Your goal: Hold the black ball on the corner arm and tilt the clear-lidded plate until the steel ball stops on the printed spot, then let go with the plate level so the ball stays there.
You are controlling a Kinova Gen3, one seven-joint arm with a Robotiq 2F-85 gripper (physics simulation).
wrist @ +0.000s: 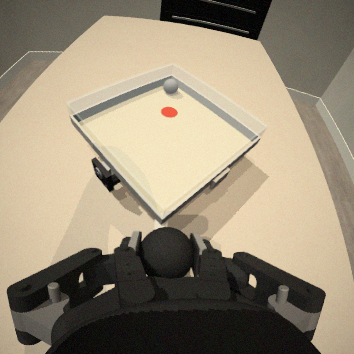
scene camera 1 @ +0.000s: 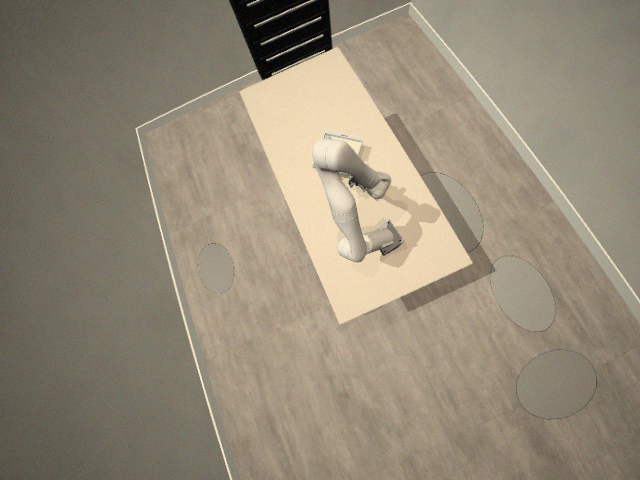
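Note:
In the wrist view, my gripper [wrist: 165, 243] is shut on the black ball [wrist: 167, 253], which sits at the plate's near corner. The clear-lidded plate [wrist: 135, 155] has a cream floor and dark inner walls, with one corner pointing at the gripper. The steel ball [wrist: 171, 85] rests near the plate's far corner, off the printed spot. The red printed spot [wrist: 169, 112] is uncovered, a little nearer to me than the ball. In the scene view, part of the plate [scene camera 1: 354, 142] shows behind the arm. The gripper's fingers are mostly hidden there.
A black fitting [wrist: 104, 174] is at the plate's left side and a small light tab [wrist: 220, 177] at its right side. The table [wrist: 50, 75] [scene camera 1: 305, 98] extends around the plate. A black drawer cabinet [scene camera 1: 289, 36] [wrist: 215, 17] stands beyond the table's far end.

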